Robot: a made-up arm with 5 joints. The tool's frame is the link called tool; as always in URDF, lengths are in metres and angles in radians.
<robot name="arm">
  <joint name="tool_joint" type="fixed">
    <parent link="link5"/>
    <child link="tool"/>
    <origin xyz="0 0 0" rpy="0 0 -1.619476"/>
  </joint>
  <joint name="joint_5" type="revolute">
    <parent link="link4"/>
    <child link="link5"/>
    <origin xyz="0 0.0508 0.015" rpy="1.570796 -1.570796 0"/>
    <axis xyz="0 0 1"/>
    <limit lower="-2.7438" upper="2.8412"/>
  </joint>
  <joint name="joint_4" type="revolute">
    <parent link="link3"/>
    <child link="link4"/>
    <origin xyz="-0.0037 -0.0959 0" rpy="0 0 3.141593"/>
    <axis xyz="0 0 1"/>
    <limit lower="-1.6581" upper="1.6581"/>
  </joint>
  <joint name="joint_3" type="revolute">
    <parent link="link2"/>
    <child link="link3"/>
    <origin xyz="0.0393 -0.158 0" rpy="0 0 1.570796"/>
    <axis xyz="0 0 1"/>
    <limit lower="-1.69" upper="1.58"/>
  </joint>
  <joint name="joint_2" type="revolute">
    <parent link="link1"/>
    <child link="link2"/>
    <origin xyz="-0.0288 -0.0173 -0.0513" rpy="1.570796 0 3.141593"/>
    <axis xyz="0 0 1"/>
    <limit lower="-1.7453" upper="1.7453"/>
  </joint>
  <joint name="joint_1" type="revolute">
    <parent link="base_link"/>
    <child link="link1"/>
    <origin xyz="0.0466 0 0.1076" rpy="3.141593 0 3.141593"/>
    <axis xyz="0 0 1"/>
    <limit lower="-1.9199" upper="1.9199"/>
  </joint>
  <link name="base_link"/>
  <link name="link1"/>
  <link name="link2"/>
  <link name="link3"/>
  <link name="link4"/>
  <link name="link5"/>
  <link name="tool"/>
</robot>
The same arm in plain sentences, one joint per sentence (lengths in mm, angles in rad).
The arm has five revolute joints in a row. What follows holds with every joint at zero, and every direction is one of the base frame's.
Joint 1 is mounted 46.6 mm along +x and 107.6 mm along +z from the base frame's origin and turns about -z, from -1.9199 to 1.9199 rad.
Joint 2 is mounted 28.8 mm along +x and 17.3 mm along -y and 51.3 mm along +z from joint 1 and turns about +y, from -1.7453 to 1.7453 rad.
Joint 3 is mounted 39.3 mm along +x and 158 mm along +z from joint 2 and turns about +y, from -1.69 to 1.58 rad.
Joint 4 is mounted 95.9 mm along +x and 3.7 mm along +z from joint 3 and turns about +y, from -1.6581 to 1.6581 rad.
Joint 5 is mounted 50.8 mm along +x and 15 mm along +y from joint 4 and turns about -x, from -2.7438 to 2.8412 rad.
The tool frame, which is the frame that the pose is given for, is mounted at the same point as joint 5; its axes are the base frame's turned by roll 1.5708, pitch -1.5221 and yaw -1.5708 rad (as in URDF: about the fixed x, then y, then z).

